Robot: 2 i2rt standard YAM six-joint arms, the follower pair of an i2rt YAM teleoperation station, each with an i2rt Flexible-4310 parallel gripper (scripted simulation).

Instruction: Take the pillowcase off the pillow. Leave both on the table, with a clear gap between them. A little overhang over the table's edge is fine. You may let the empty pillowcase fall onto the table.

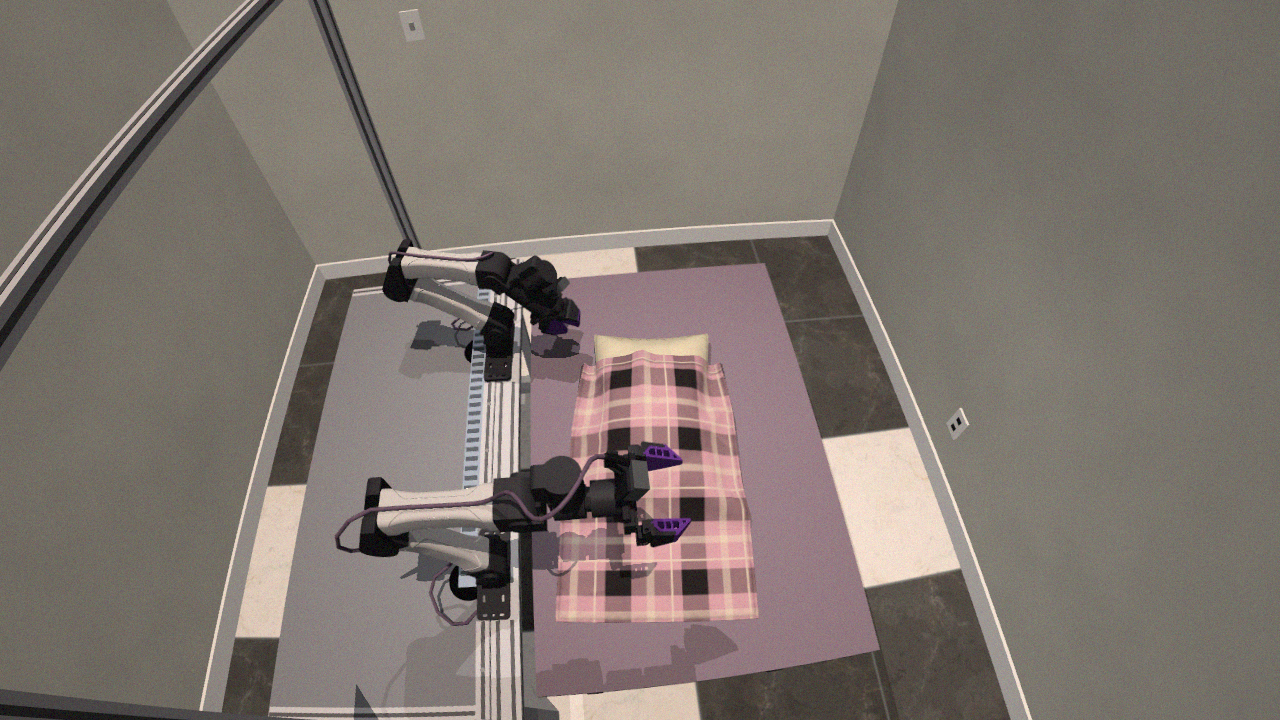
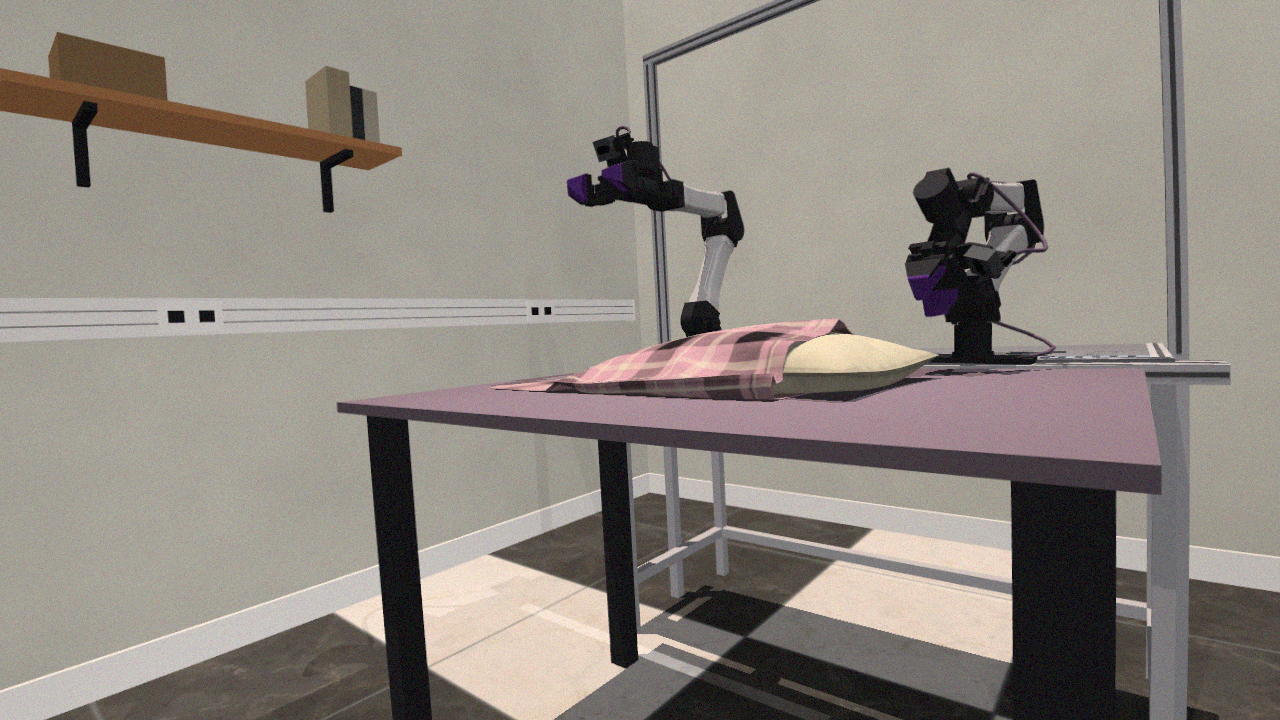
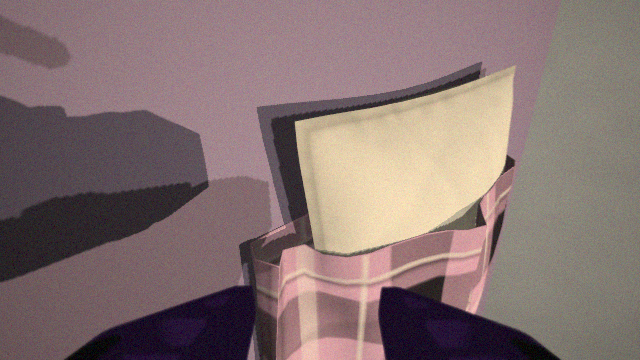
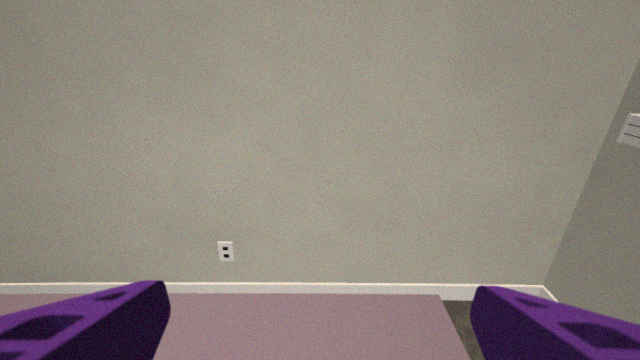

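My left gripper (image 1: 573, 328), my right gripper (image 1: 686, 490), cream pillow (image 1: 605, 346). Cream pillow (image 2: 835, 362), my left gripper (image 2: 924, 308), my right gripper (image 2: 584, 178). My left gripper (image 3: 316, 299), cream pillow (image 3: 373, 177). My right gripper (image 4: 320, 296).
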